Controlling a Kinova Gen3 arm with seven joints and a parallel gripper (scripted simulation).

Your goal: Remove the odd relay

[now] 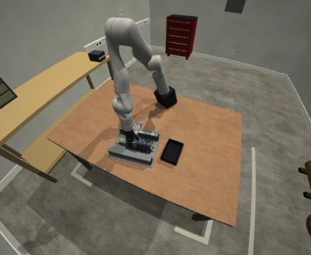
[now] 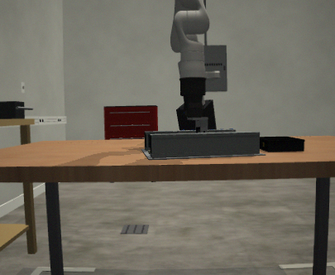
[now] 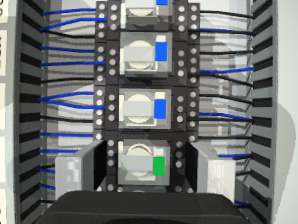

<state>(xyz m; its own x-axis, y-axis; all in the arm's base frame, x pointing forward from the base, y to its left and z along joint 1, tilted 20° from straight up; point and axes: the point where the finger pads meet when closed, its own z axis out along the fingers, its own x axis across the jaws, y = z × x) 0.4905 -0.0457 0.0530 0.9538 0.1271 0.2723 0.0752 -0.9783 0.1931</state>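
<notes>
Right now my hand is 30 mm above the grey relay panel and 10 mm to the left of it. Also, from my hand: black parts tray (250 mm to the left, 40 mm below, 30 mm behind).
</notes>
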